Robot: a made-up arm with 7 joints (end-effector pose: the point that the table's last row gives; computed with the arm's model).
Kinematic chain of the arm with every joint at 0, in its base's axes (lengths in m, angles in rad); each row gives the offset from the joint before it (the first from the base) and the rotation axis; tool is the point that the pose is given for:
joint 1: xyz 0 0 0.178 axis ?
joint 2: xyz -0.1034 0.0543 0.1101 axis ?
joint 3: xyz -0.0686 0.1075 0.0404 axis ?
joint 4: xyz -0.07 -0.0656 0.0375 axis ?
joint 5: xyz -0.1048 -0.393 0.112 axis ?
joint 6: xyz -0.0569 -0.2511 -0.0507 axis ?
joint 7: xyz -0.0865 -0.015 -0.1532 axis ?
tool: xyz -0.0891 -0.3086 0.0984
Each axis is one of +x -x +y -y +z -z.
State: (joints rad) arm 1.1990 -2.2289 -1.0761 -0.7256 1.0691 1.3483 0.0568
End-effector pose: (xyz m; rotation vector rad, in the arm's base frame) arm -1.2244 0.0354 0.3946 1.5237 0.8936 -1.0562
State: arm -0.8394 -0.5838 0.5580 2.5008 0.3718 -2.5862 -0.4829
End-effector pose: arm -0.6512 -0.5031 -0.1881 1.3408 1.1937 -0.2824
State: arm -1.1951 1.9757 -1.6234 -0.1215 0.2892 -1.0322 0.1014
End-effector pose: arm 1.2349 0.1610 0.0456 1.0076 -1.4108 1.0424
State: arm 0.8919 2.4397 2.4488 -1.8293 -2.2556 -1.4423 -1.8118
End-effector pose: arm 0.4216 0.2031 -0.2611 -0.1768 2.1283 2.2666
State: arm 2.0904 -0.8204 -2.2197 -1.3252 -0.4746 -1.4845 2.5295
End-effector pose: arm -0.0149 0.5239 -0.4700 -1.0627 0.9087 -1.0535
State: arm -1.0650 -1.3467 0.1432 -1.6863 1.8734 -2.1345 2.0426
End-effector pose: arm 0.1882 -0.0165 0.0844 1.0670 0.6632 -0.2640
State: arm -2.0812 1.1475 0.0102 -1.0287 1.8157 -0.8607 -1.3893
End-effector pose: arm 1.1167 -0.1633 0.1320 1.6523 -1.9998 0.7193
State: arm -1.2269 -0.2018 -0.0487 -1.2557 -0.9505 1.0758 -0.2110
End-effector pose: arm -0.0498 -0.5495 0.8712 0.0180 1.2476 -0.9283
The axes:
joint 1: -y
joint 2: -z
joint 3: +x
joint 4: -y
joint 5: -x
joint 6: -y
joint 7: -x

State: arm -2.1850 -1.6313 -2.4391 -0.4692 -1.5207 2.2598 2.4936
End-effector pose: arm 0.4876 -0.0597 0.5006 -1.1696 -0.0440 -0.9248
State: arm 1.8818 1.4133 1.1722 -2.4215 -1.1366 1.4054 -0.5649
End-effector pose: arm 0.3055 0.4935 -0.3791 2.6073 -0.3148 0.4441
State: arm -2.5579 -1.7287 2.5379 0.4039 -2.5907 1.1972 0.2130
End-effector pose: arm 0.2132 -0.3028 0.0098 1.5250 0.2062 0.6773
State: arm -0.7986 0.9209 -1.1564 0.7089 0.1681 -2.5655 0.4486
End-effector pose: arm 0.5594 0.1838 1.1830 0.7370 -2.4859 1.2849
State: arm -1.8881 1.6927 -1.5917 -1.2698 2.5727 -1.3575 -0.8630
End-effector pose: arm -0.0901 -0.0877 -0.4532 0.6692 -0.2426 -1.0232
